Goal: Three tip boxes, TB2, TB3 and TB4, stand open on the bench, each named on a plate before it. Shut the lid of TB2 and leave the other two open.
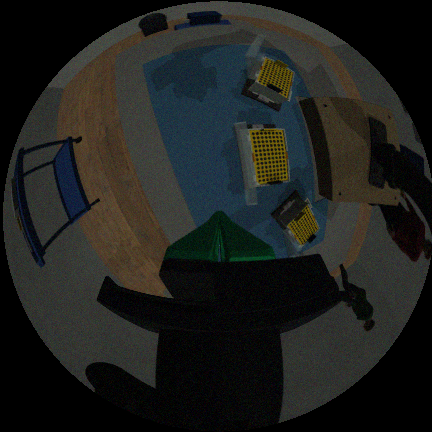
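Pixels of known places: gripper, between the fingertips: [218, 216]; arm's base, origin of its link: [378, 152].
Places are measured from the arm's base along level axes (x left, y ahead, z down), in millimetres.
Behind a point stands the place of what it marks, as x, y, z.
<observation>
Three tip boxes with yellow racks stand on the blue mat; their name plates are not readable. The middle one, TB2 by its place in the row [270, 156] @(69, 314, 136), has its clear lid [247, 165] @(77, 394, 49) raised along its left side, seen nearly edge-on. The upper box, TB3 by place [275, 78] @(-136, 273, 136), has a clear lid [255, 46] @(-163, 348, 49) raised at its upper left. The lower right box, TB4 by place [303, 226] @(256, 197, 135), shows its rack uncovered; its lid is hard to make out. My gripper [218, 216] @(112, 445, -21) is shut and empty, to the lower left of the middle box and apart from all three.
A brown board [340, 150] @(31, 101, 101) lies right of the boxes, with a dark arm base [377, 150] @(1, 53, -13) on it. A blue-framed rack [64, 180] is at the left. A dark round container [153, 25] and a blue box [204, 18] are at the far edge.
</observation>
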